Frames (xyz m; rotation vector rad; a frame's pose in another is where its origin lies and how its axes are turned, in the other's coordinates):
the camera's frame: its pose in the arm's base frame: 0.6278 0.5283 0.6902 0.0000 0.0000 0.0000
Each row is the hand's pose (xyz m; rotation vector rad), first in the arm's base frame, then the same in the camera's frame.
Working: the arm's base frame: its pose in the camera's frame: -0.6278 -0.5283 -0.6902 0.0000 0.0000 0.0000

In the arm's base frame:
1: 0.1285 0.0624 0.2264 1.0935 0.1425 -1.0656
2: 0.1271 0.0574 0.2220 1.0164 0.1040 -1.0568
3: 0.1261 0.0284 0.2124 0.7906 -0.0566 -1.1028
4: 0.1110 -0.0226 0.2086 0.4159 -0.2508 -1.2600
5: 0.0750 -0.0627 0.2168 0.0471 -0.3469 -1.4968
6: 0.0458 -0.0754 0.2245 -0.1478 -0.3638 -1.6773
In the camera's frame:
1: -0.4993 -0.4659 -0.4638 1.0935 0.1425 -1.0656
2: -0.5007 -0.4709 -0.4682 1.0164 0.1040 -1.0568
3: -0.5017 -0.4999 -0.4778 0.7906 -0.0566 -1.1028
4: -0.5168 -0.5509 -0.4816 0.4159 -0.2508 -1.2600
5: -0.5528 -0.5910 -0.4734 0.0471 -0.3469 -1.4968
6: -0.5820 -0.6037 -0.4657 -0.1478 -0.3638 -1.6773

